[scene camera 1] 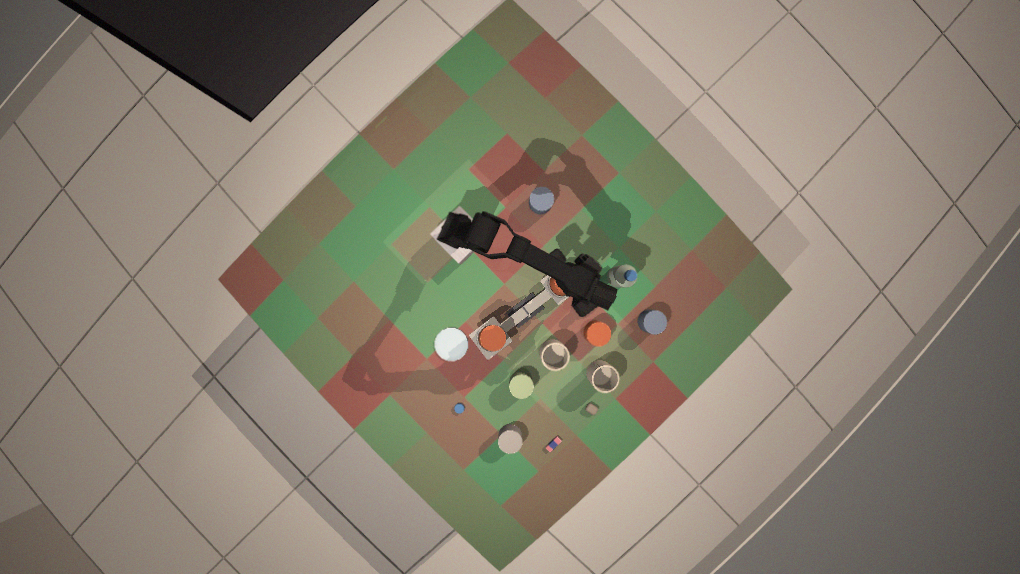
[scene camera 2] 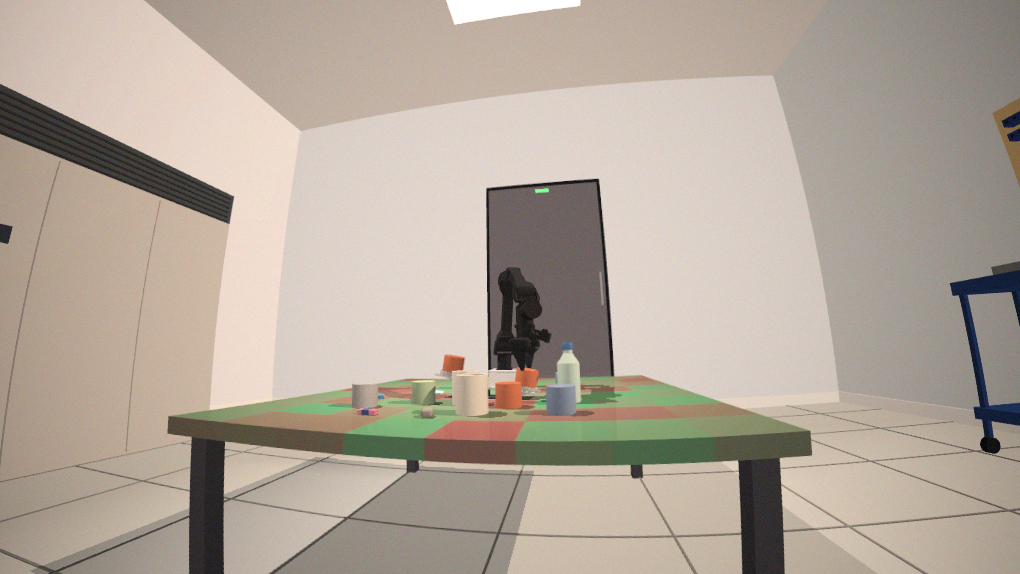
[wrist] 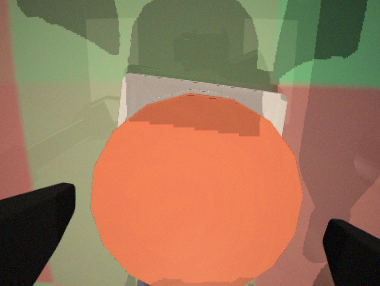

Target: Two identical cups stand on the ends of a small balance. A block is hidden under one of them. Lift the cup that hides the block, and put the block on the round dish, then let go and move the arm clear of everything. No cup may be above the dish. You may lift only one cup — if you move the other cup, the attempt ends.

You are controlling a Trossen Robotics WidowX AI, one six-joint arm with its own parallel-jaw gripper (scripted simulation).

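Observation:
Nothing is held by my gripper (scene camera 2: 526, 370), (wrist: 202, 215), which is open. I see a small balance (scene camera 1: 530, 306). There is a white bottle (scene camera 2: 568, 371) too, though in the wrist view the bottle is out of frame. A round white dish (scene camera 1: 451, 344) is also visible to me.

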